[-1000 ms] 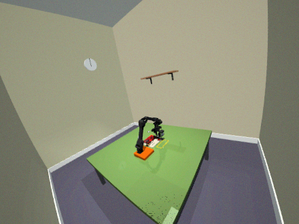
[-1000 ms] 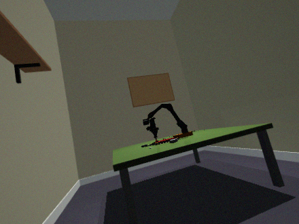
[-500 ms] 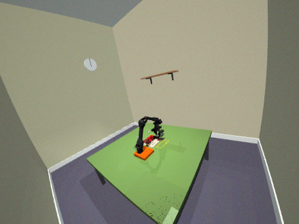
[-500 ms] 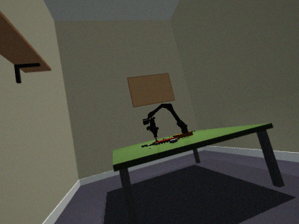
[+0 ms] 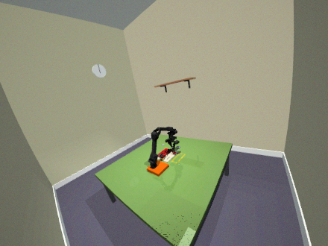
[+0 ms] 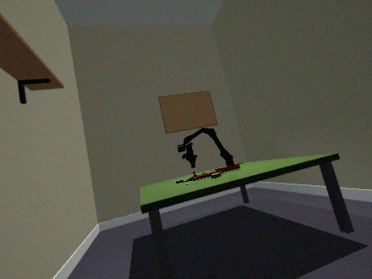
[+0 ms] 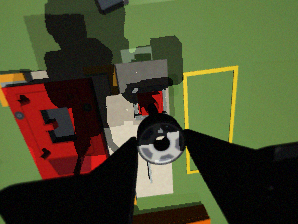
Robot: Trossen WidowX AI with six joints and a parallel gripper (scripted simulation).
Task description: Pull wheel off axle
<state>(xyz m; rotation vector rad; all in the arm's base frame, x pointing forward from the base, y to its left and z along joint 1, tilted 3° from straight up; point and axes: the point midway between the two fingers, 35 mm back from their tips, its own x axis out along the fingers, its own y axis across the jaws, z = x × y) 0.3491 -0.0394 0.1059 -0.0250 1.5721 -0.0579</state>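
Now: gripper tip 100 mm to the right of the grey task board, 90 mm above it and 50 mm past it.
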